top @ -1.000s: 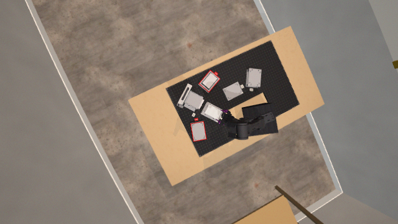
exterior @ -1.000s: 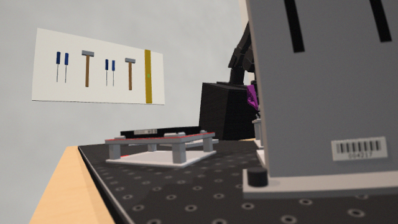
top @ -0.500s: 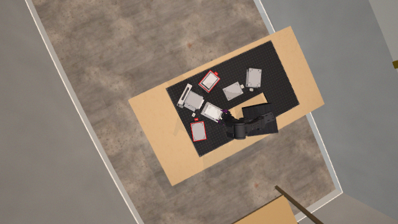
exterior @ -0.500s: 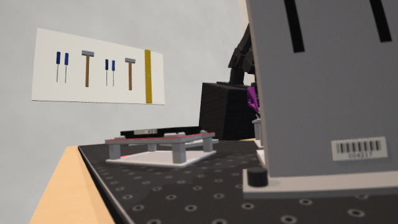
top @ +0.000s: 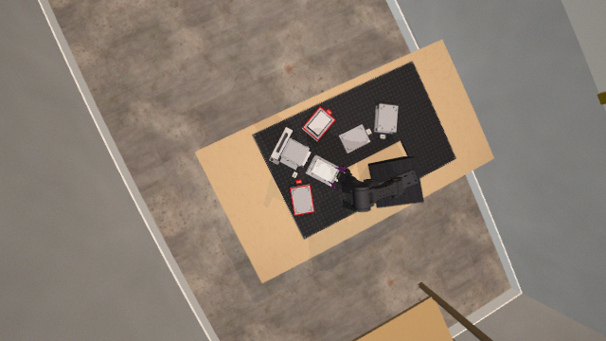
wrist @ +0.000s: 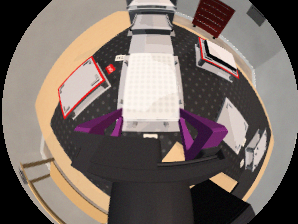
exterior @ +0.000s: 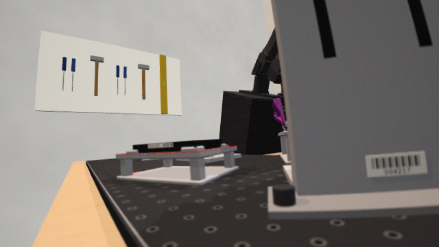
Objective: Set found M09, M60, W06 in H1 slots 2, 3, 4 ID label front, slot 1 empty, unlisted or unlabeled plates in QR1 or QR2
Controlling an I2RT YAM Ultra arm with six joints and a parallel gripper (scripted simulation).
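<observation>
My gripper is now 4 cm short of the white well plate and 3 cm to the right of it. The rest, counted from my hand: plate hotel H1: 25 cm ahead, 20 cm to the left, 7 cm above; red-rimmed nest: 7 cm behind, 21 cm to the left, 5 cm below; black-sided plate: 31 cm ahead, 5 cm to the right, 4 cm below.
</observation>
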